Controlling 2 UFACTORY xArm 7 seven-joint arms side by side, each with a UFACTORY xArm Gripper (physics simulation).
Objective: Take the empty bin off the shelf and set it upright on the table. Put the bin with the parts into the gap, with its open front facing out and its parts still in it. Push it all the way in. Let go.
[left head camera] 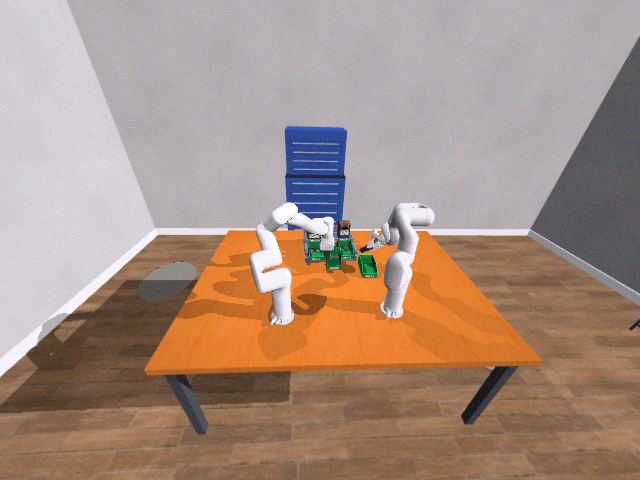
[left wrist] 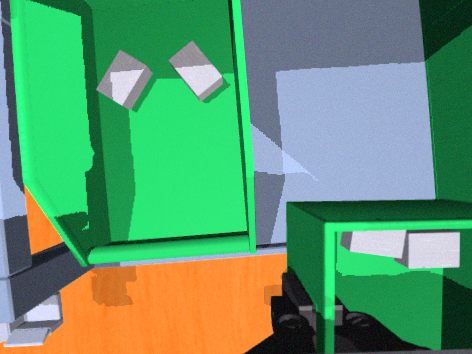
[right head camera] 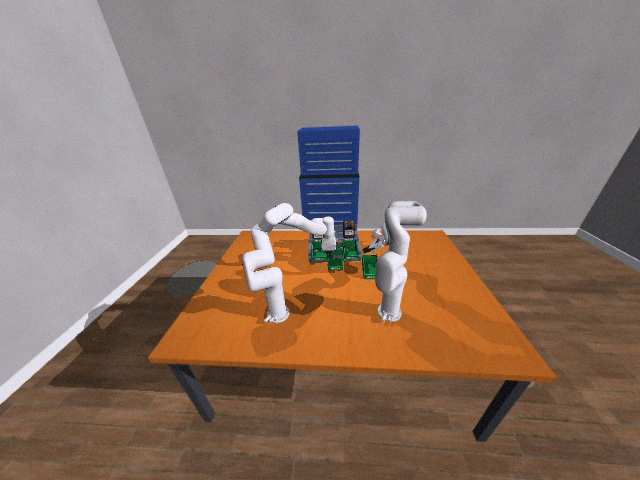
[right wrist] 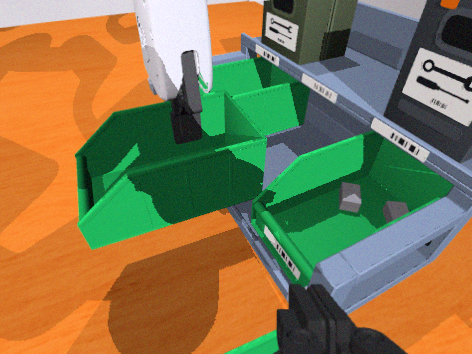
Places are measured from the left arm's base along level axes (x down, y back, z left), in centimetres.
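Pixels of known places: left gripper, between the fingertips: (left head camera: 326, 256) (left wrist: 297, 299) (right wrist: 187, 137); right gripper, between the fingertips: (left head camera: 360, 251) (right head camera: 363, 251) (right wrist: 303, 313); left arm's base, origin of its link: (left head camera: 282, 315) (right head camera: 278, 313); right arm's base, origin of its link: (left head camera: 391, 309) (right head camera: 389, 312).
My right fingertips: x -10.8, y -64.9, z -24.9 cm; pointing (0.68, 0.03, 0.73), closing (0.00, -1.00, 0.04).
Note:
Ahead of a thing's pixels: the offset from my right fingertips to its middle. "spot": to the spot under its first point.
The green bin with parts @[dy +11.3, dx +4.1, dz +16.0 cm] (left head camera: 334, 261) (right head camera: 335, 263) (left wrist: 304, 245) (right wrist: 215, 187) is roughly upright above the table. Its back end reaches over the front edge of the shelf, at the mouth of the gap between two green bins. Two pale parts show inside it in the left wrist view. My left gripper (left wrist: 297, 299) (right wrist: 187, 137) is shut on its side wall, with one finger inside. The empty green bin @[dy +5.3, dx +7.0, dz -7.3 cm] (left head camera: 368, 266) (right head camera: 369, 267) stands upright on the table at the right. My right gripper (left head camera: 362, 250) (right head camera: 367, 250) (right wrist: 303, 313) is shut, beside the shelf's right front and above the empty bin.
The grey-blue shelf @[spot: dy -6.5, dx +2.3, dz +5.3 cm] (right wrist: 385, 252) holds a green bin @[dy +4.4, dx +6.4, dz +33.4 cm] (left wrist: 185, 165) with two parts left of the gap and another green bin @[dy -7.4, dx +6.4, dz +13.4 cm] (right wrist: 335, 225) with parts right of it. An olive box @[dy -4.2, dx -4.2, dz +38.5 cm] (right wrist: 342, 22) and a dark box @[dy -15.5, dx -5.5, dz +18.4 cm] (left head camera: 344, 226) (right wrist: 405, 117) stand on top. A blue cabinet (left head camera: 315, 135) stands behind.

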